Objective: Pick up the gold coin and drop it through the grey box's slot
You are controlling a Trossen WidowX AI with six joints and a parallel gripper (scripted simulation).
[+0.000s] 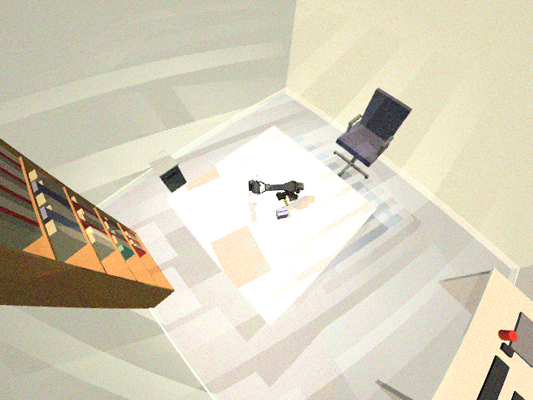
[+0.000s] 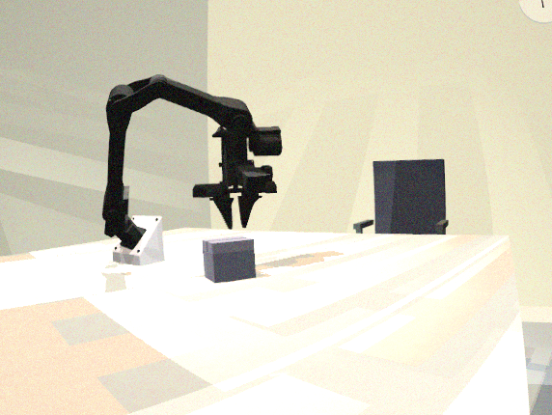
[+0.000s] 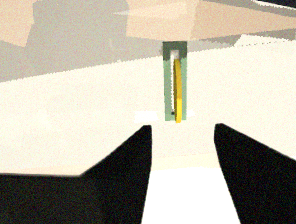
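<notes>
Now: gripper tip 6 cm above the gold coin.
</notes>
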